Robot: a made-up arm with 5 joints.
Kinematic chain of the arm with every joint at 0, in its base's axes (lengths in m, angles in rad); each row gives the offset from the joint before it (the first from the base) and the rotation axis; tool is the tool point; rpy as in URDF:
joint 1: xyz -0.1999 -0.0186 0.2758 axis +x
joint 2: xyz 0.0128 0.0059 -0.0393 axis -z
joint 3: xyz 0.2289 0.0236 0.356 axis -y
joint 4: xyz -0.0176 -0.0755 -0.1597 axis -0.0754 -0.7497 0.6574
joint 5: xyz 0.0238 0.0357 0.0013 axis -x
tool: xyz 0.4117 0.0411 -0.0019 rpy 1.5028 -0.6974 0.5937
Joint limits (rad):
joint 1: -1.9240..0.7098
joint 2: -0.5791..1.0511
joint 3: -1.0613..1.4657
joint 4: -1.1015..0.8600
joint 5: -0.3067..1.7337
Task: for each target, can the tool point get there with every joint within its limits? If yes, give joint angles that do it. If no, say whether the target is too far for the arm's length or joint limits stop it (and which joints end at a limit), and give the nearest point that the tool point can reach.
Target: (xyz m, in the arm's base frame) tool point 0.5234 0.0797 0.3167
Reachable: yes | joints -0.0534 -0.4230 0.5094 -0.9229 0.7218
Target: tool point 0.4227 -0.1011 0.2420
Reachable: yes | joints -0.1777 -0.1138 0.0373 -0.6434 0.3901
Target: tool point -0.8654 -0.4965 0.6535
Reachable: no: joint limits stop it (at a limit: joint 2, joint 4, joint 5) | nearest point -0.3569 -0.2495 0.4583 | short by 0.598 m
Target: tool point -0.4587 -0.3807 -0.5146
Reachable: no: joint limits stop it (at a limit: joint 1, joint 2, joint 4, joint 5) | nearest point -0.1863 -0.3107 -0.1806 | short by 0.437 m
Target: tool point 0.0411 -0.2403 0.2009
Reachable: yes | joints -0.7171 -0.3293 -0.7510 -0.8359 -0.0680
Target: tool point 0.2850 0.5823 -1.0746
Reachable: no: too far | nearest point 0.1838 0.4050 -0.2828 | short by 0.818 m
